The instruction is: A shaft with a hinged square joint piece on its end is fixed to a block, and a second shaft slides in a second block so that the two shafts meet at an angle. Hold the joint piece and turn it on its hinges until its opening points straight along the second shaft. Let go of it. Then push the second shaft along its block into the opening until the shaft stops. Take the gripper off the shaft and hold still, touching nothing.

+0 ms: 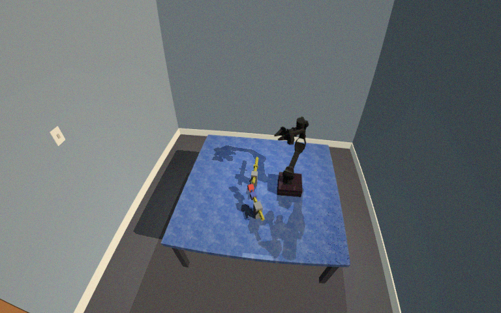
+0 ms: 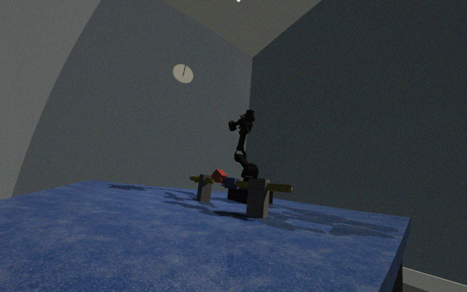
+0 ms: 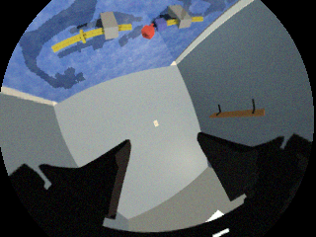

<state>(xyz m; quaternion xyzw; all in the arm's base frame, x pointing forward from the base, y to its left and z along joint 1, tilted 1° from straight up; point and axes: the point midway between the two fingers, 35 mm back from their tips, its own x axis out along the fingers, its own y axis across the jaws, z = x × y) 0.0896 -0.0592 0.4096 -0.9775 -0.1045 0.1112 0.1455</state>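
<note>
My gripper tip is now 360 mm above the red joint piece, 180 mm short of it and 140 mm to the right of it.
</note>
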